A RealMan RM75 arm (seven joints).
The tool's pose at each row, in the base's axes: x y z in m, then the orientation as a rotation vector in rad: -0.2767, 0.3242, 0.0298, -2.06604, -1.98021, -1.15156; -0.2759, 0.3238, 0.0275, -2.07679, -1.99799, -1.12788; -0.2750, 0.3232, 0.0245, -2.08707, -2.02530, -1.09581; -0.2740, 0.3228, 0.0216, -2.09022, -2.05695, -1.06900; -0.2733, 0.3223, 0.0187, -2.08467, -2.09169, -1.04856; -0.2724, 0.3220, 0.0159, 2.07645, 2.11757, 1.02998; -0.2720, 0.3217, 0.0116, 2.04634, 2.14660, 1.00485; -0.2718, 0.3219, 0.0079, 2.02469, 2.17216, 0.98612; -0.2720, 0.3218, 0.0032, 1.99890, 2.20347, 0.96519; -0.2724, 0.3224, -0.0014, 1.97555, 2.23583, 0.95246; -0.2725, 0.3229, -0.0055, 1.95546, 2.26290, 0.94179
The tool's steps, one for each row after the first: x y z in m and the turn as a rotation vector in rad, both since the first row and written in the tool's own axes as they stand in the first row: -0.0016, -0.0002, 0.0018, 0.00739, -0.01941, -0.00643; -0.0039, -0.0007, 0.0041, 0.01832, -0.04441, -0.01817; -0.0058, -0.0010, 0.0064, 0.02781, -0.06566, -0.03489; -0.0079, -0.0016, 0.0086, 0.03619, -0.08138, -0.05612; -0.0097, -0.0020, 0.0109, 0.04342, -0.09404, -0.07379; -0.0123, -0.0034, 0.0140, 0.05583, -0.10368, -0.10139; -0.0142, -0.0049, 0.0168, 0.06848, -0.10865, -0.12190; -0.0168, -0.0072, 0.0201, 0.08427, -0.11290, -0.14609; -0.0187, -0.0097, 0.0235, 0.10039, -0.11055, -0.16760; -0.0204, -0.0116, 0.0267, 0.11393, -0.10842, -0.18576
